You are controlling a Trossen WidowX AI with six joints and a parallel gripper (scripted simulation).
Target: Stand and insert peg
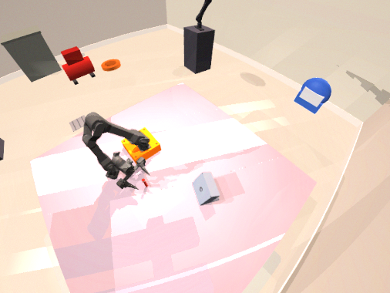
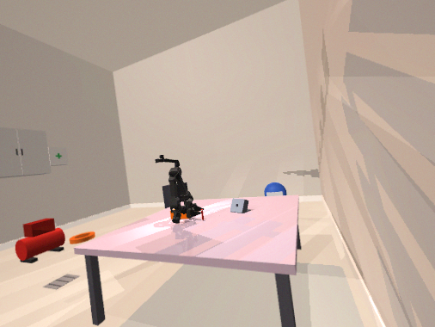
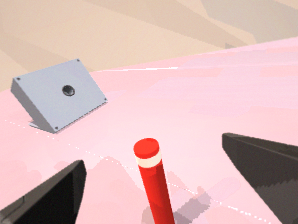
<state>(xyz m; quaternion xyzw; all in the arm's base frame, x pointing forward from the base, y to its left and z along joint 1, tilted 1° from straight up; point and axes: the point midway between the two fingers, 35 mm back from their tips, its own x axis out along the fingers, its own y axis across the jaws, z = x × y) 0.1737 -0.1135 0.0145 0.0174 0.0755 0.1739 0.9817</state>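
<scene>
Right now my gripper tip is 10 mm past the peg and 10 mm above it. From my gripper tip the other things lie so: sloped panel: 230 mm to the left, 200 mm ahead, 20 mm below.
</scene>
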